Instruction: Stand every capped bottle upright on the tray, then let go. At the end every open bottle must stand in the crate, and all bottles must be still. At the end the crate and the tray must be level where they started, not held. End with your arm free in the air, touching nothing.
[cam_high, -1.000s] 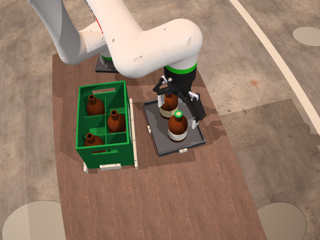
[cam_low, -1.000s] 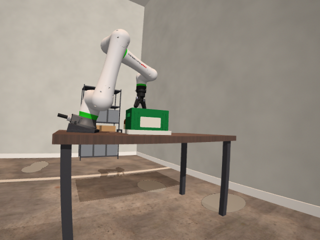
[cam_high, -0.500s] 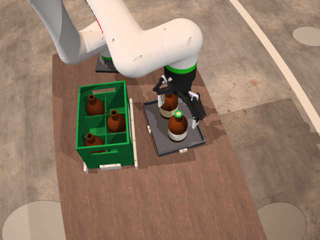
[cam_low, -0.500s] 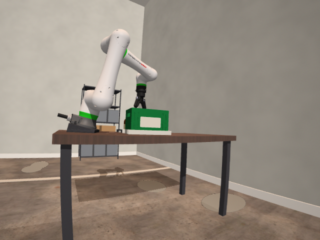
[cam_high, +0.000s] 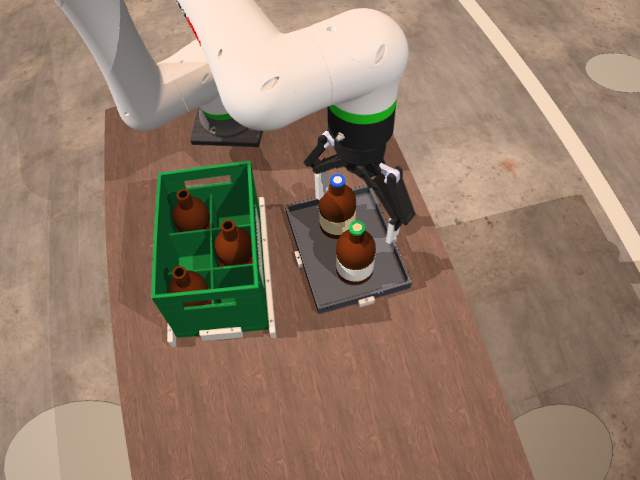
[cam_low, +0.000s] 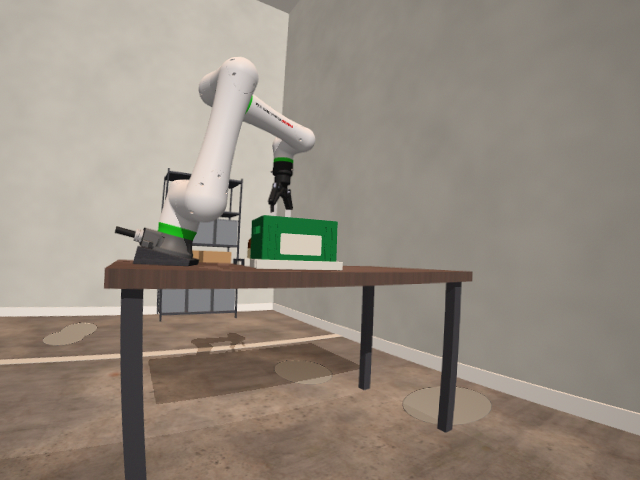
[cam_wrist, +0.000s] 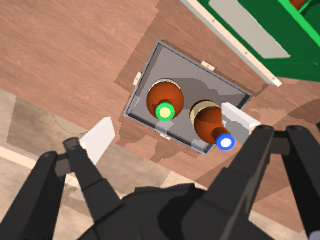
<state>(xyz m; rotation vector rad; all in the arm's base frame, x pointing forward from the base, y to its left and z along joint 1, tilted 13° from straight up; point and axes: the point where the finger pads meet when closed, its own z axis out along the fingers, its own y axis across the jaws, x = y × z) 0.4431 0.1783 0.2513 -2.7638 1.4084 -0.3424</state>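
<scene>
The capped brown bottle lies 120 mm below my hand. From my hand the other things lie so: green crate (260 mm to the right, 120 mm below, 80 mm behind); grey tray (200 mm below, 60 mm behind).
</scene>
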